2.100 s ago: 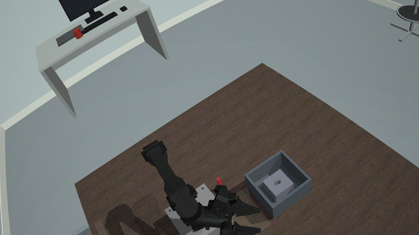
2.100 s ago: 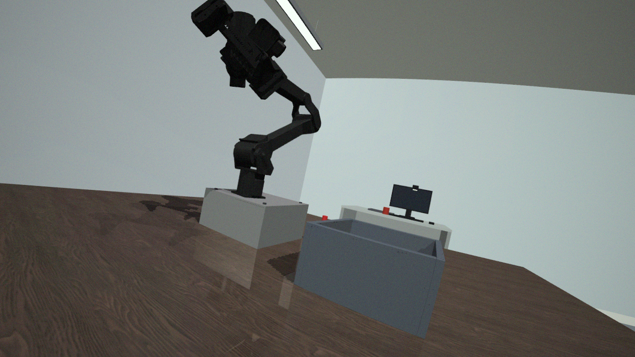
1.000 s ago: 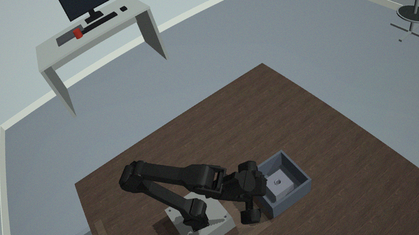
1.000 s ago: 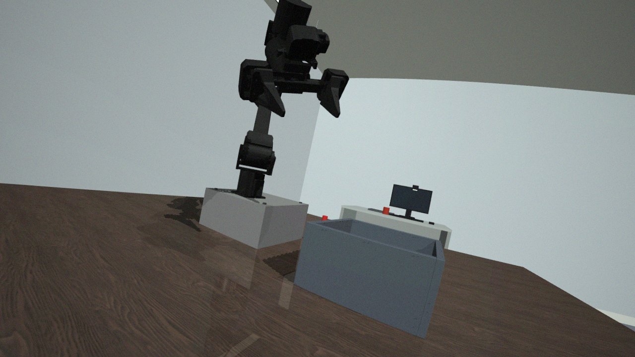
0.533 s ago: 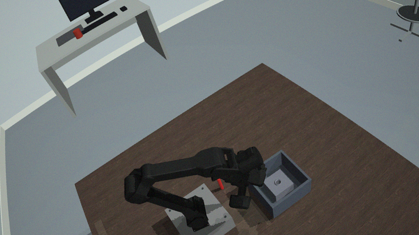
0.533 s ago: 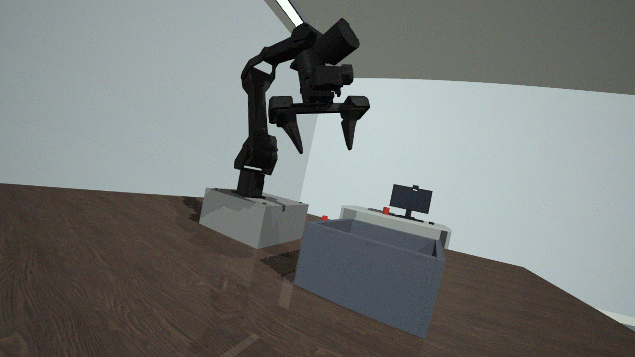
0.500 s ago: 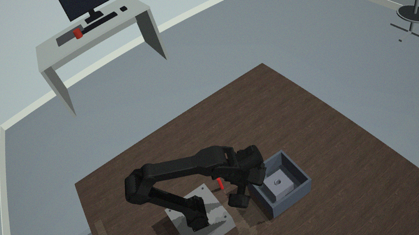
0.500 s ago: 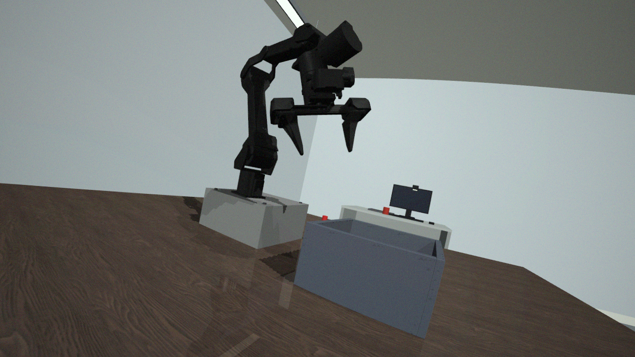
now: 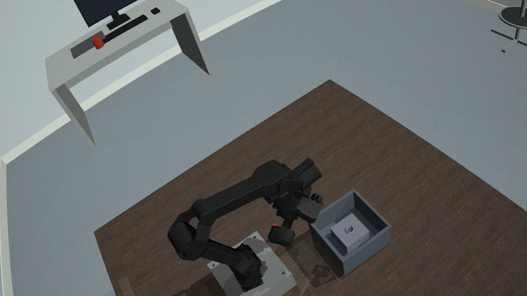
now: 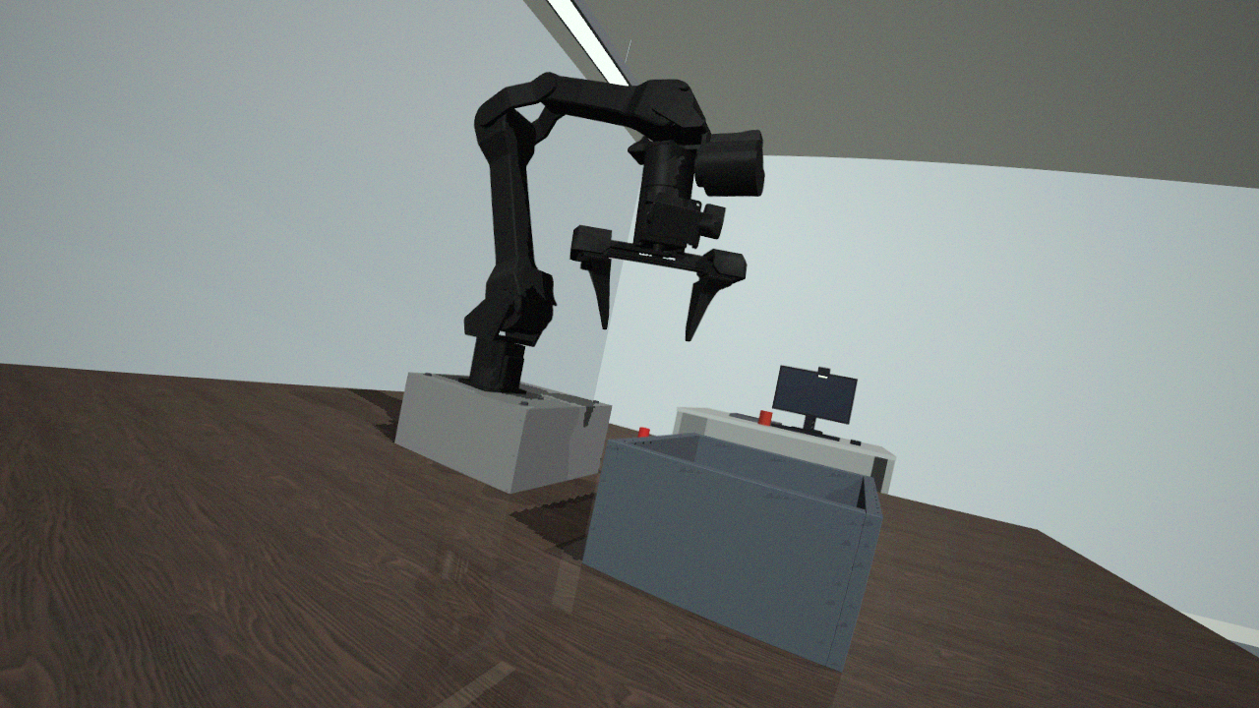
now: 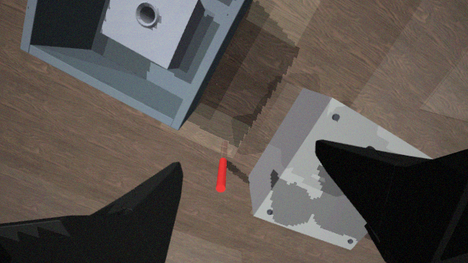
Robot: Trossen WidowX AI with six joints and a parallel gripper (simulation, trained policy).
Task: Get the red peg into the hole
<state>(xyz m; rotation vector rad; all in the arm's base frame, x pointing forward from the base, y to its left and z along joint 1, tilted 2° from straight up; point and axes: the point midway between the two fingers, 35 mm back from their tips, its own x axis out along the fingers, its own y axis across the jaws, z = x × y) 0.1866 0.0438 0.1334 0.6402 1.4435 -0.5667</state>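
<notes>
Now: the red peg 50 mm behind my gripper tip, 110 mm to the left of it and 150 mm below it. Also, from my gripper tip: grey box 160 mm ahead, 20 mm to the right, 170 mm below; light grey plate 160 mm ahead, 20 mm to the right, 150 mm below.
</notes>
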